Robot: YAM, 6 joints.
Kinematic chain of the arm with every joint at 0, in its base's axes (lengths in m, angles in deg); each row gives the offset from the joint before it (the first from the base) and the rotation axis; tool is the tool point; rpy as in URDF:
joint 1: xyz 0 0 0.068 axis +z
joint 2: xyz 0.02 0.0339 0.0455 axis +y
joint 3: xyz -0.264 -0.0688 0 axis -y
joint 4: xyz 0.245 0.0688 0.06 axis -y
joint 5: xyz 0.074 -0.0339 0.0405 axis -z
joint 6: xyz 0.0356 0 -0.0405 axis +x
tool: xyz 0 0 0 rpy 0 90 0
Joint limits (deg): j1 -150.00..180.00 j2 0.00..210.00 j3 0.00..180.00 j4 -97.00..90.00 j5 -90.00..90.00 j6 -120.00..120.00
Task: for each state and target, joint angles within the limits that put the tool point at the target. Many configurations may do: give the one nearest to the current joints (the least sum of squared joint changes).
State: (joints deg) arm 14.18 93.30 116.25 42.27 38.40 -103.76
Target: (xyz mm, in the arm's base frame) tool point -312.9 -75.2 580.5
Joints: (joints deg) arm 9.18 40.28 128.56 61.95 43.05 -103.76
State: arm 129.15 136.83 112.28 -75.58 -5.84 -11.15
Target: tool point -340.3 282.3 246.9
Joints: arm 139.78 126.36 119.23 -74.95 -6.80 -11.15
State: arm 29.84 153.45 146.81 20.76 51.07 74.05
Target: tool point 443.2 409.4 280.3
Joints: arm 45.31 154.38 147.38 20.71 49.83 74.05
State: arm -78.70 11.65 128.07 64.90 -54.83 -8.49
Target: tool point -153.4 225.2 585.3
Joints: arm -49.76 36.37 114.14 60.86 -52.85 -8.49
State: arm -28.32 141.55 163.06 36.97 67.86 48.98
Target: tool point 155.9 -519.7 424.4
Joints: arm -70.15 148.41 160.82 28.60 56.88 48.98
